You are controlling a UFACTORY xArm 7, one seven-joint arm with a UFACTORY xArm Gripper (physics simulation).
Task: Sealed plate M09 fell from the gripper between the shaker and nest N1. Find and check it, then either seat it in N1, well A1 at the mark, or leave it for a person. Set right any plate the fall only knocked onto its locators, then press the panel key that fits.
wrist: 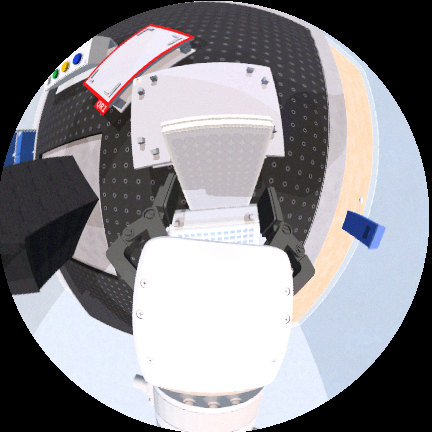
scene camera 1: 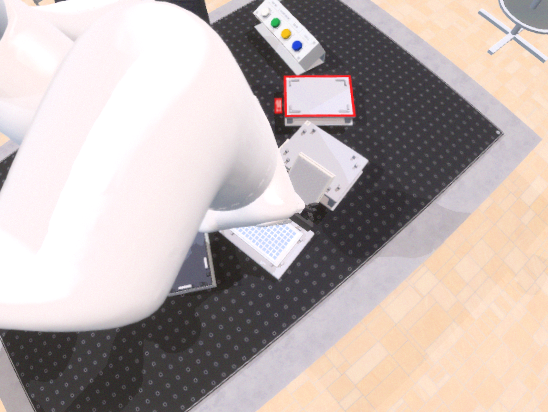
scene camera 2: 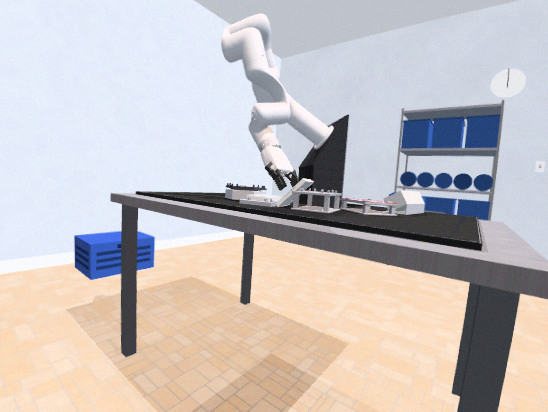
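Where they show: gripper, fingertip midpoint: (wrist: 220, 188) (scene camera 1: 298, 192) (scene camera 2: 291, 188); arm's base at its link origin: (scene camera 2: 324, 138).
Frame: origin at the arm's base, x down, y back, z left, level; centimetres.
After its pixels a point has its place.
Note:
A pale sealed plate (scene camera 1: 312, 177) @(z -2.5, x 21.6, y -38.6 cm) (scene camera 2: 296, 194) (wrist: 217, 155) @(z -2.8, x 22.1, y -37.7 cm) leans steeply, its upper end over the edge of a raised white platform with pegs (scene camera 1: 345, 150) @(z 7.6, x 24.0, y -41.7 cm) (wrist: 210, 90) @(z 4.6, x 24.0, y -39.0 cm). Its lower end is down by a low white base (scene camera 1: 280, 271) @(z -20.9, x 28.3, y -41.5 cm) (wrist: 215, 216) @(z -10.4, x 28.3, y -35.9 cm). No M09 label or mark is readable. A plate with blue wells (scene camera 1: 270, 242) @(z -17.0, x 26.6, y -37.0 cm) (wrist: 215, 234) @(z -12.2, x 26.6, y -35.4 cm) lies on the low base, partly hidden by the arm and gripper; I cannot tell whether it is fully seated. My gripper (scene camera 1: 306, 215) (scene camera 2: 286, 182) @(z -5.9, x 23.6, y -37.3 cm) (wrist: 220, 188) @(z -5.9, x 23.6, y -37.3 cm) is open and empty; in the wrist view its fingers appear on either side of the leaning plate's lower part.
A red-edged platform (scene camera 1: 320, 95) @(z 19.5, x 25.8, y -30.2 cm) (wrist: 137, 60) @(z 16.4, x 25.8, y -31.2 cm) with tag QR1 (scene camera 1: 278, 105) @(z 14.7, x 29.6, y -21.4 cm) (wrist: 101, 106) @(z 14.4, x 29.6, y -21.5 cm) stands beyond the raised platform. The key panel (scene camera 1: 311, 52) @(z 28.9, x 23.6, y -23.0 cm) (scene camera 2: 412, 201) @(z 36.0, x 25.2, y -18.7 cm) has white, green, yellow and blue keys. A dark-topped unit (scene camera 1: 197, 265) @(z -28.2, x 24.3, y -27.3 cm) (scene camera 2: 245, 188) @(z -26.0, x 24.9, y -28.2 cm) is partly behind the arm. A black block (wrist: 45, 215) @(z -0.8, x 18.8, y -14.3 cm) stands at left.

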